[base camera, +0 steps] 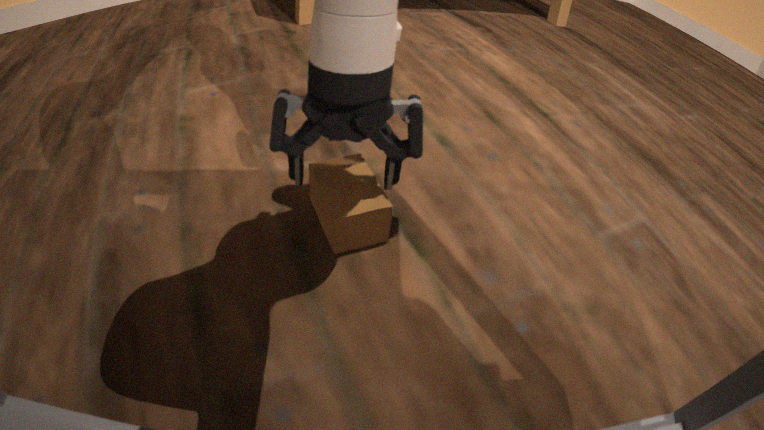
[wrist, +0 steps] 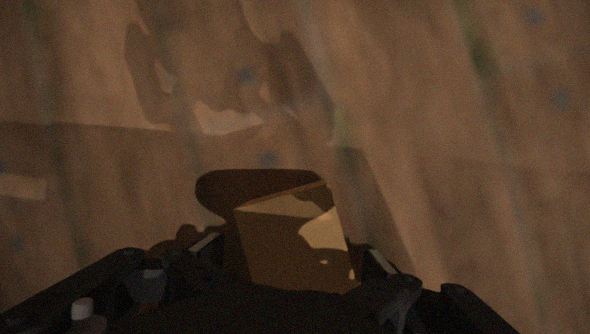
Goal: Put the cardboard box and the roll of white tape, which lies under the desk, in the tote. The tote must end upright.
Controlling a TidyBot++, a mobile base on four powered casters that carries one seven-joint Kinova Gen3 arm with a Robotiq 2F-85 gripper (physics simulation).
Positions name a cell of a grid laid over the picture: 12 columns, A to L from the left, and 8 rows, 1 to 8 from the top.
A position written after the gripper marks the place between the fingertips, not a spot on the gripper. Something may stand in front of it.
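Note:
From the base camera you'd get the gripper (base camera: F4). The gripper is there in the wrist view (wrist: F7) too, and that view also has a cardboard box (wrist: F6) in it.

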